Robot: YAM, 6 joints.
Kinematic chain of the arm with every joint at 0, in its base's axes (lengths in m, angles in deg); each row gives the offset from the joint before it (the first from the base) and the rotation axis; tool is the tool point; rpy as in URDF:
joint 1: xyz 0 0 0.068 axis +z
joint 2: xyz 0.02 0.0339 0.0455 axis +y
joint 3: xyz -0.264 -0.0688 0 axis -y
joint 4: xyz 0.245 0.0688 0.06 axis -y
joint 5: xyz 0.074 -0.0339 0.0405 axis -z
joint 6: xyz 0.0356 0 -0.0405 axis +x
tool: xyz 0 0 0 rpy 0 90 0
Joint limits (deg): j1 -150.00..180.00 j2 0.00..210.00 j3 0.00..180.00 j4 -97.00..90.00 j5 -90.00..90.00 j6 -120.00..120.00
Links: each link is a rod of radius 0.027 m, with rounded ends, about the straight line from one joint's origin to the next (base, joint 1, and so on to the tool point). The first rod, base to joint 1, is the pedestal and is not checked.
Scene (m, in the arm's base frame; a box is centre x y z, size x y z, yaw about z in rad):
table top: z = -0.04
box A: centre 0.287 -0.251 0.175 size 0.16 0.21 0.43 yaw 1
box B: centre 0.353 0.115 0 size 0.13 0.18 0.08 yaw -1.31
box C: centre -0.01 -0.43 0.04 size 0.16 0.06 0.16 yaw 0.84
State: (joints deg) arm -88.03 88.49 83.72 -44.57 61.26 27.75
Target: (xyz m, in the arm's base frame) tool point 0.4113 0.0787 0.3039
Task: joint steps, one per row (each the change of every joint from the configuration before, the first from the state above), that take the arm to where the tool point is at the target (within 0.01 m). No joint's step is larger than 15 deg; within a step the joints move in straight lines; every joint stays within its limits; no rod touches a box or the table.
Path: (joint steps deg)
1: 12.80 3.44 9.68 5.79 -1.83 0.00
2: 12.79 3.44 9.68 5.79 -1.84 0.00
3: 12.80 3.44 9.67 5.79 -1.83 0.00
4: 12.80 3.44 9.68 5.79 -1.84 0.00
5: 12.90 1.38 -6.65 -3.34 0.03 0.00
6: 12.91 1.38 -6.64 -3.34 0.03 0.00
7: 12.90 1.38 -6.65 -3.34 0.02 0.00
8: 12.91 1.38 -6.65 -3.35 0.03 0.00

